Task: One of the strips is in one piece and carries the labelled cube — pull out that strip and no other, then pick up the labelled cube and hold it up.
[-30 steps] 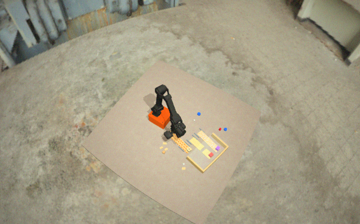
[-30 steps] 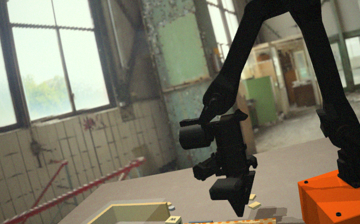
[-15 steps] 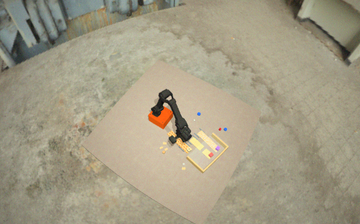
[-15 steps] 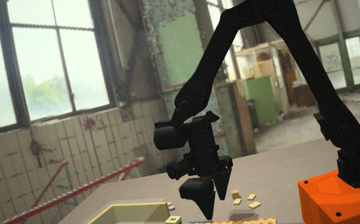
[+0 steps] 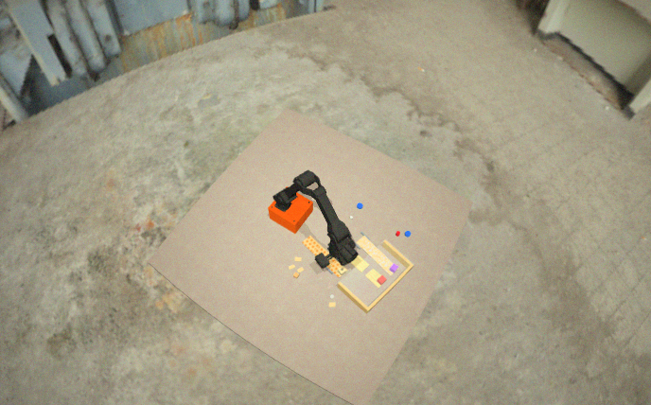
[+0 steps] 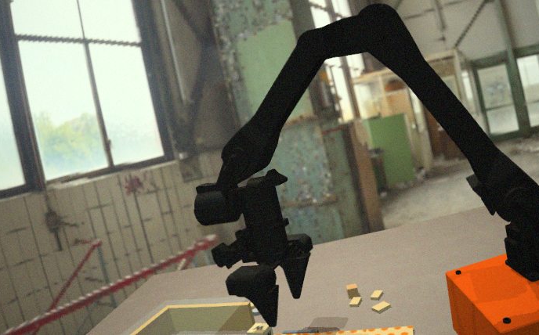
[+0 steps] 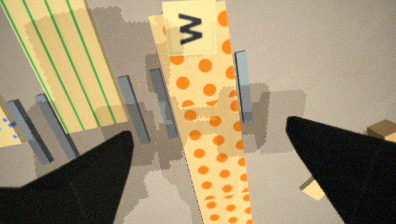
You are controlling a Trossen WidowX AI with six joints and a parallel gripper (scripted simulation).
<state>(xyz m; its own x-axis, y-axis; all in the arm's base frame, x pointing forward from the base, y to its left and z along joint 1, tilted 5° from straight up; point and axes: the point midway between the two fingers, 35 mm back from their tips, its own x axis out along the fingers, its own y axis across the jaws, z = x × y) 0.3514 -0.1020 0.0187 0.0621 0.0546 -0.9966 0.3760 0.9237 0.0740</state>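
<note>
The dotted strip lies 6 cm below my gripper tip, 6 cm behind it and 1 cm to the left of it.
</note>
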